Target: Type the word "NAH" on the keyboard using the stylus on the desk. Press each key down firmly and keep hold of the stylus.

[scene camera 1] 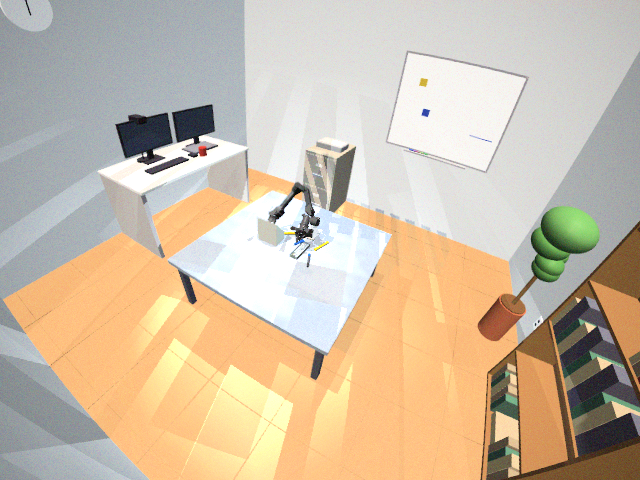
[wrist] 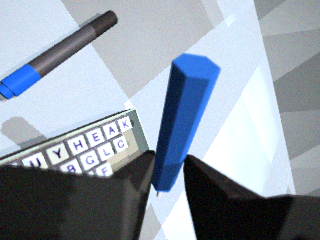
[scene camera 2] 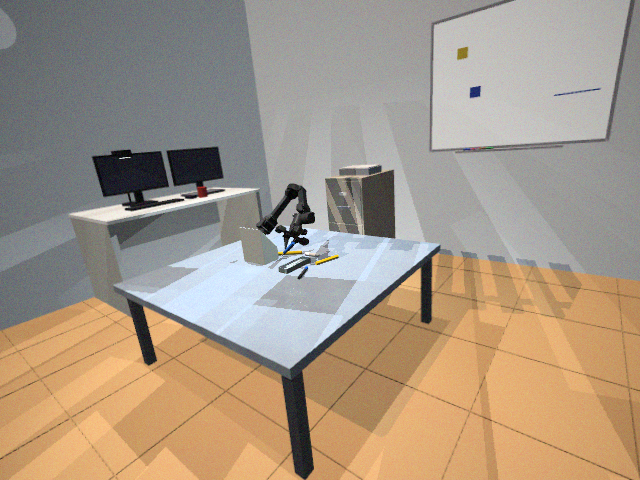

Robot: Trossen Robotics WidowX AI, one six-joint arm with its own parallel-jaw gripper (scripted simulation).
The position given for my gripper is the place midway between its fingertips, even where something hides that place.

Note:
In view: my gripper (wrist: 168,159) and a stylus (wrist: 192,78).

